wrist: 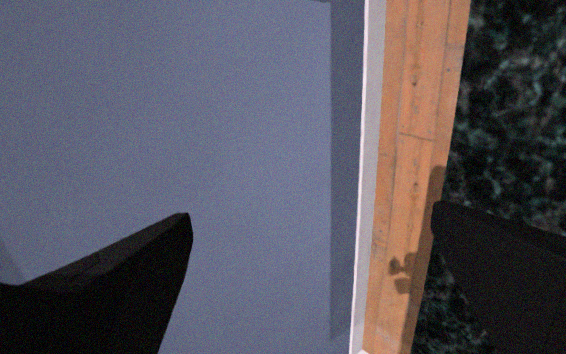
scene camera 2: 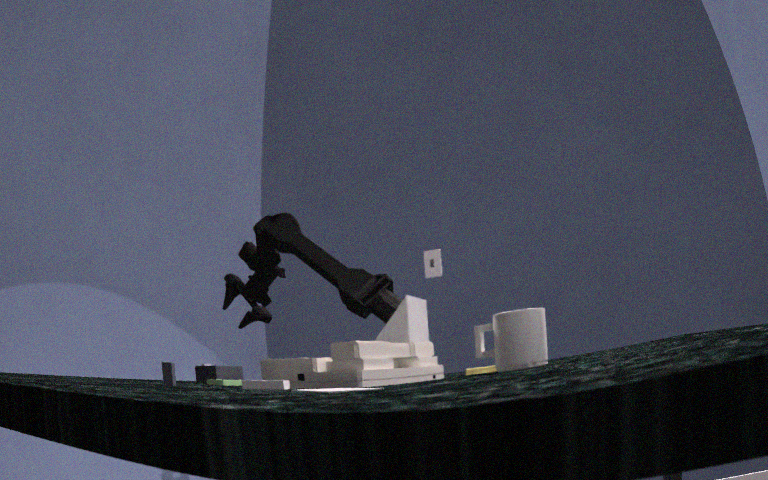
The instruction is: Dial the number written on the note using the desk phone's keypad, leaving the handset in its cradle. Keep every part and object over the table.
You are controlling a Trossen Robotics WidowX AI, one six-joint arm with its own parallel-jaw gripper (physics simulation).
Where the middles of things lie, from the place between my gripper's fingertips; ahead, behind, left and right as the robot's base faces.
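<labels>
White desk phone (scene camera 2: pixel 303 373): my hand 170 mm above it, 660 mm to the right of it, 580 mm short of it. Handset (scene camera 2: pixel 350 350), from my hand: 150 mm below, 710 mm to the left, 590 mm ahead.
</labels>
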